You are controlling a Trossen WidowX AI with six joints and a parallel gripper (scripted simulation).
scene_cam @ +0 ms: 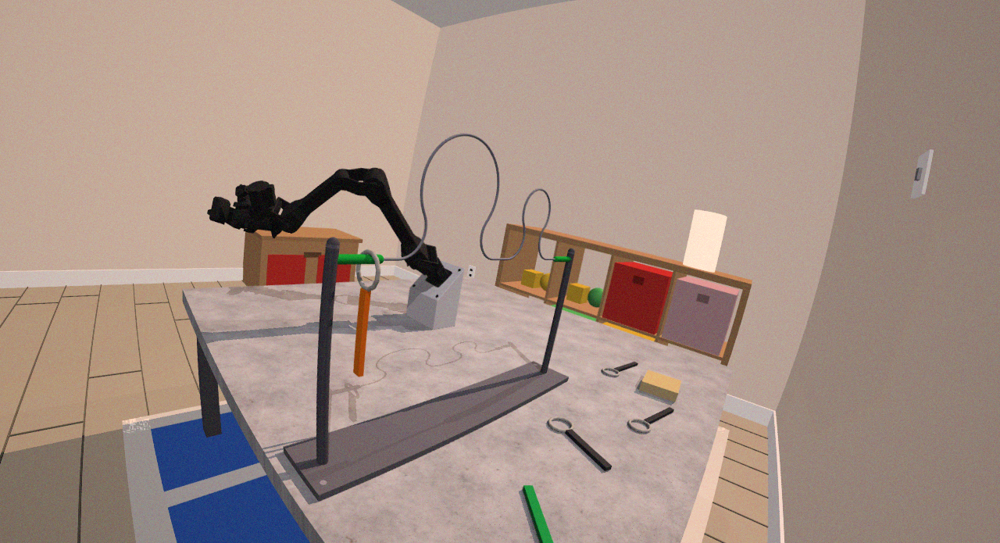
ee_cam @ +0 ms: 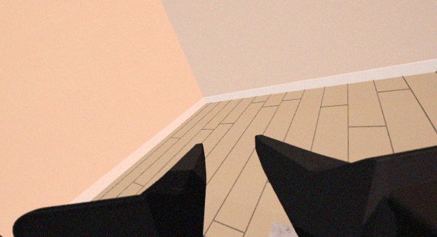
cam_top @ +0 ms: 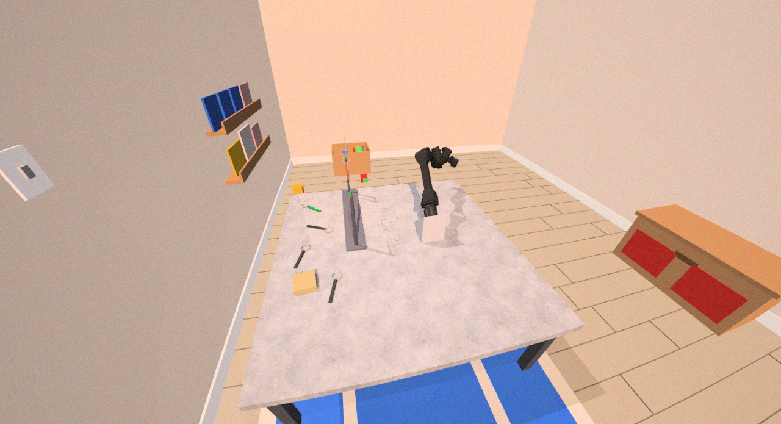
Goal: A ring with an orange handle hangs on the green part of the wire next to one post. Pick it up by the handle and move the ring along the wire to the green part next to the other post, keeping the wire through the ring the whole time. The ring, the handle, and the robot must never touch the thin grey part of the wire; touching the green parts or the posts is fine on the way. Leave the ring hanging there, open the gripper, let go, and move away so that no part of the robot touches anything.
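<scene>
The ring with orange handle is 77 cm ahead of my gripper tip and 9 cm to the left of it. From my gripper tip the other things lie so: green-handled ring (105 cm ahead, 24 cm below, 20 cm to the left); then tan block (99 cm ahead, 84 cm to the left, 23 cm below).
</scene>
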